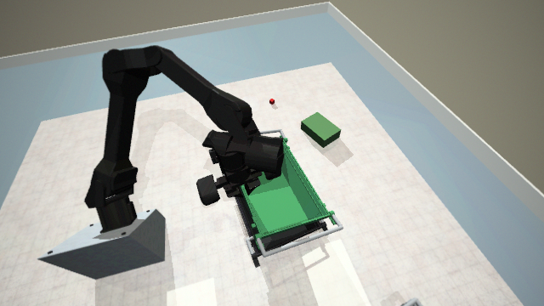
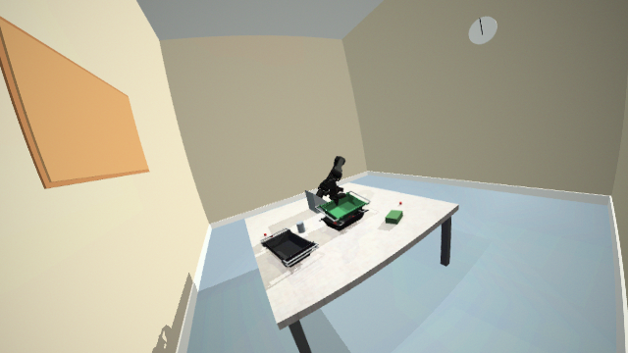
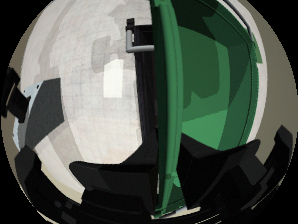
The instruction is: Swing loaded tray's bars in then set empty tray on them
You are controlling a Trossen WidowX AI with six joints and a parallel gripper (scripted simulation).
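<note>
Right now my gripper tip is 8 cm short of the green tray and 1 cm below it. Round my gripper tip: small red marker 23 cm ahead, 44 cm to the left, 11 cm below; grey cylinder 9 cm behind, 28 cm to the right, 8 cm below; dark green block 33 cm ahead, 21 cm to the left, 10 cm below.
</note>
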